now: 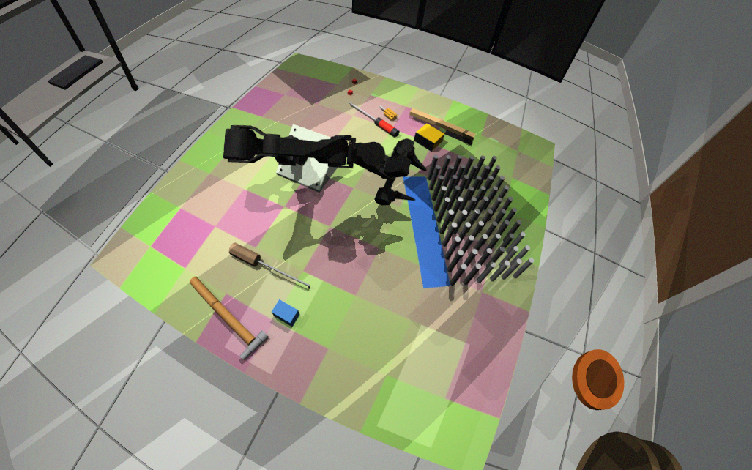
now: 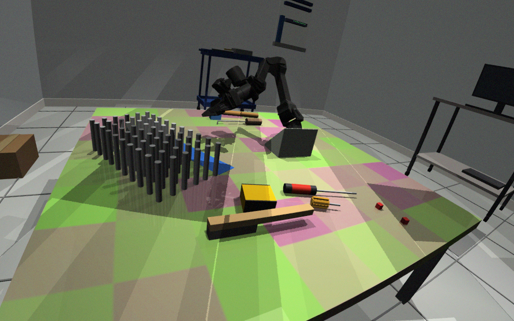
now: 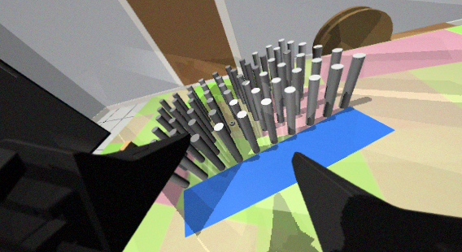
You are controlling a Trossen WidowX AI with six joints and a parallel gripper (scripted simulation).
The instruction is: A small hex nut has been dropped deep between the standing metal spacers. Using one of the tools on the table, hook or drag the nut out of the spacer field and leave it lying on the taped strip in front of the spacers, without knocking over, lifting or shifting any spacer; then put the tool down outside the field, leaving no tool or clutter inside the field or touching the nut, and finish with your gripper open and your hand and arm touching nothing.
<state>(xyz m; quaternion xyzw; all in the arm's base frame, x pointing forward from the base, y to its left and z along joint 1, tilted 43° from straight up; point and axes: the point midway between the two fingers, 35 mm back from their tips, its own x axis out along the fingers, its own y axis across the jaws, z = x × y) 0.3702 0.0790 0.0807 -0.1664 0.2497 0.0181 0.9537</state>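
Right now the hook tool is 370 mm to the right of my gripper tip, 250 mm behind it and 140 mm below it. From my gripper tip the other things lie so: yellow block 340 mm to the left, 130 mm below, 80 mm behind; yellow screwdriver 390 mm to the left, 270 mm behind, 140 mm below; blue taped strip 150 mm below, 60 mm ahead, 20 mm to the right.
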